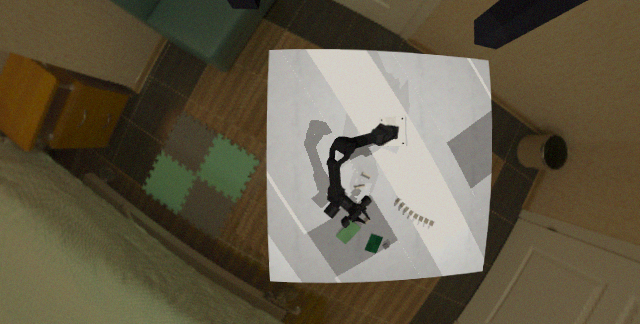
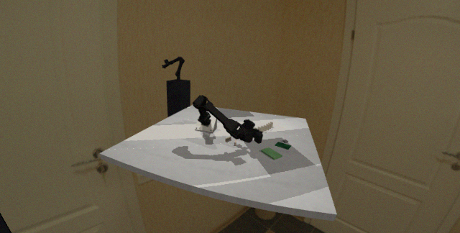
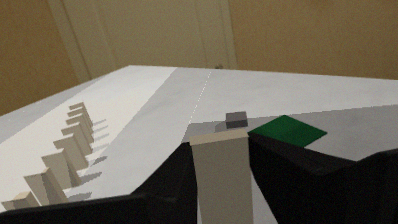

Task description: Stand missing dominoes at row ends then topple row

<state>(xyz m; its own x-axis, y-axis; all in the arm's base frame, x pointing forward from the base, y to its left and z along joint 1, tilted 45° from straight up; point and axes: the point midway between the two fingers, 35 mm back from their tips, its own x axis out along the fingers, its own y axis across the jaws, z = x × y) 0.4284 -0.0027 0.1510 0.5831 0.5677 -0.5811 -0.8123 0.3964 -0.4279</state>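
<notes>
Right now the light green flat pad is 100 mm below my gripper tip, 100 mm ahead of it and 80 mm to the right of it. From my gripper tip the other things lie so: metal piece: 160 mm ahead, 150 mm to the left, 100 mm below; dark green pad: 160 mm ahead, 110 mm below, 80 mm to the left.
</notes>
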